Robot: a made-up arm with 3 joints. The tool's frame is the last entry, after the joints.
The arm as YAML. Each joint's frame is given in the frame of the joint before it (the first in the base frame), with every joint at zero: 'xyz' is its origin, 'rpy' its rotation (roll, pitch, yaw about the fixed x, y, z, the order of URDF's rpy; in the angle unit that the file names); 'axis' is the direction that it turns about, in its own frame. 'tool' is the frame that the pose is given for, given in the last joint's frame.
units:
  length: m
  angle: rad
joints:
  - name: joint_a
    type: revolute
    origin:
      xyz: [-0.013, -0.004, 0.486]
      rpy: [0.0, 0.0, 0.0]
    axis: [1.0, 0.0, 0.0]
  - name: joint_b
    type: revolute
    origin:
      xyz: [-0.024, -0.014, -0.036]
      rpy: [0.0, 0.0, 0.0]
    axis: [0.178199, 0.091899, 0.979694]
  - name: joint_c
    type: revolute
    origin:
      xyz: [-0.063, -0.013, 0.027]
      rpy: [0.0, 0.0, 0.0]
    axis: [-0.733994, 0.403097, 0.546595]
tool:
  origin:
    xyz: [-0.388, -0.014, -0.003]
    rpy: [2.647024, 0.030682, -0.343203]
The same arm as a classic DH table. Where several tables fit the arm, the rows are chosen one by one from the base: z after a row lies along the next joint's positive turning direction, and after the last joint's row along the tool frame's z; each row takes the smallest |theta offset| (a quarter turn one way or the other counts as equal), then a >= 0, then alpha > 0; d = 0 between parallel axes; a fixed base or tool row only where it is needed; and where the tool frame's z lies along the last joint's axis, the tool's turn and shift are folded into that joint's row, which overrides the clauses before.
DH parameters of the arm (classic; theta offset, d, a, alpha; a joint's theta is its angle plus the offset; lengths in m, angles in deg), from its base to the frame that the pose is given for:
base (fixed): -90.00 0.4860 0.0040 -90.00
joint_a: -5.36 -0.0303 0.0106 79.74
joint_b: -22.98 -0.0509 0.0402 63.78
joint_c: 22.98 0.5005 0.0633 121.43
tool (fixed): -81.20 0.3095 0.0000 0.00

